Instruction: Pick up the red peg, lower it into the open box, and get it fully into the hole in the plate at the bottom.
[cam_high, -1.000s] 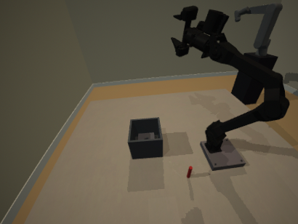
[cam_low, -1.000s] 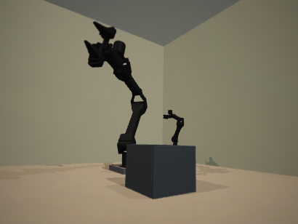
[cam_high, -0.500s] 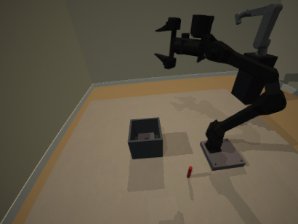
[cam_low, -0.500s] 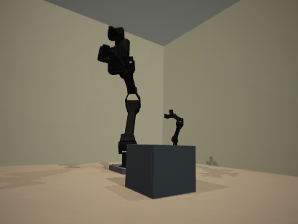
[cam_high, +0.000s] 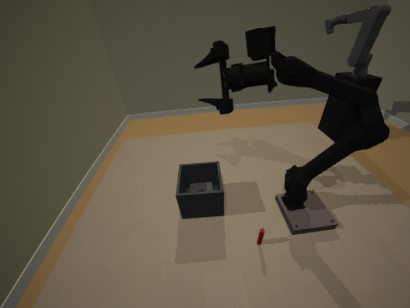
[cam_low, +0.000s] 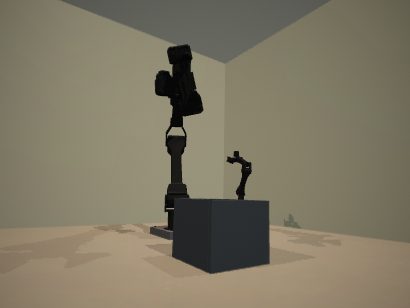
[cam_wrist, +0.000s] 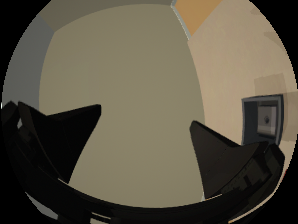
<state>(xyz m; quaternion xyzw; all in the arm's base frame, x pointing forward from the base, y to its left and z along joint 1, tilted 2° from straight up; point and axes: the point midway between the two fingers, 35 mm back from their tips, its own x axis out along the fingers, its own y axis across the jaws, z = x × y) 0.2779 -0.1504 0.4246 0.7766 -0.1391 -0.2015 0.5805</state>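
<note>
Right now the red peg is 14 cm behind my gripper tip, 29 cm to the left of it and 40 cm below it. Also, from my gripper tip: grey plate: 3 cm ahead, 8 cm to the left, 40 cm below.
</note>
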